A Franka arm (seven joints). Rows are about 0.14 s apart.
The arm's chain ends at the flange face. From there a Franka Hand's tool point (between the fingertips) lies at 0.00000 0.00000 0.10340 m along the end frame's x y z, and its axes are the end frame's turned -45 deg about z.
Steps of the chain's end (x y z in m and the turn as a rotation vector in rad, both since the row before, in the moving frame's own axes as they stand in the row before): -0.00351 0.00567 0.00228 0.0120 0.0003 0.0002; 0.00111 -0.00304 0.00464 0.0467 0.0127 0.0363; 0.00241 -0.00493 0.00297 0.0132 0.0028 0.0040; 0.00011 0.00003 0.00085 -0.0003 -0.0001 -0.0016; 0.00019 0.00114 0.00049 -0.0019 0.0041 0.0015; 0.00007 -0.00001 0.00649 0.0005 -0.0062 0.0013; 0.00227 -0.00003 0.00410 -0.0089 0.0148 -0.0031; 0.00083 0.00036 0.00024 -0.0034 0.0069 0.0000
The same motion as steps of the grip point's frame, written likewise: -0.00559 0.00067 0.00227 0.0083 0.0087 0.0002; 0.00732 -0.00377 0.00452 0.0240 0.0420 0.0363; 0.00636 -0.00254 0.00296 0.0074 0.0113 0.0040; 0.00003 0.00011 0.00085 -0.0001 -0.0003 -0.0016; -0.00051 0.00138 0.00049 -0.0042 0.0016 0.0015; -0.00036 -0.00045 0.00649 0.0047 -0.0040 0.0013; 0.00206 0.00332 0.00408 -0.0168 0.0042 -0.0031; 0.00059 0.00159 0.00024 -0.0073 0.0025 0.0000
